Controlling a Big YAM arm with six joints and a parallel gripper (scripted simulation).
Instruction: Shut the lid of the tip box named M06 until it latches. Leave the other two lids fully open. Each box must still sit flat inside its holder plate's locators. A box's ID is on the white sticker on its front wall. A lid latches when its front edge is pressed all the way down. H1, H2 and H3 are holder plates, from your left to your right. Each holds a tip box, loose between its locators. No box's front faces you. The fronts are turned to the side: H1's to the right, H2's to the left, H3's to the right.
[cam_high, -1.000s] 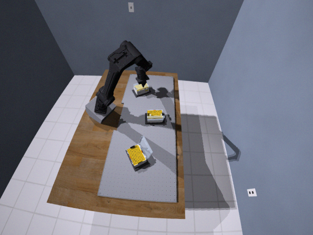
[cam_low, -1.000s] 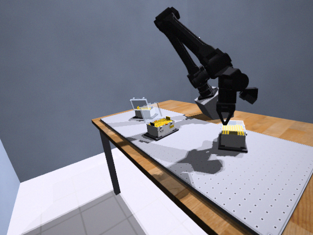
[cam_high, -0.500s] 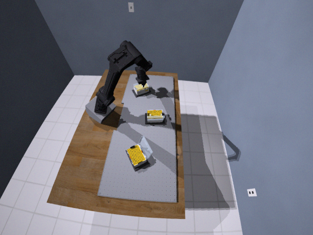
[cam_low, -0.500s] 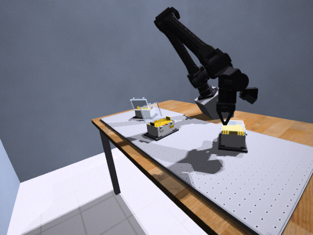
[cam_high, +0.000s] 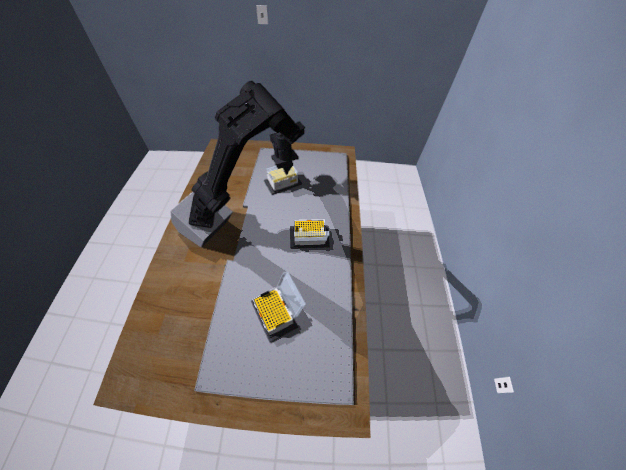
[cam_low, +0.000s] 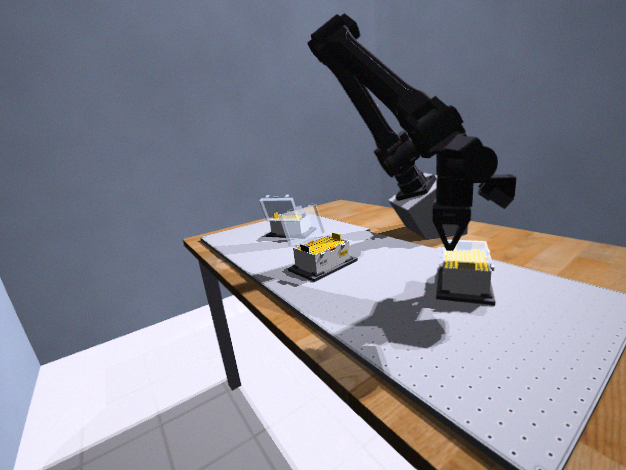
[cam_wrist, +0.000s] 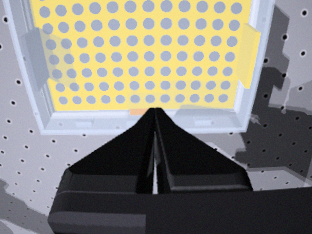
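My hand is 30 mm to the right of the lid, 20 mm past it and 20 mm above it. Also, from my hand: yellow tip rack 30 mm to the left, 20 mm below, 20 mm behind.
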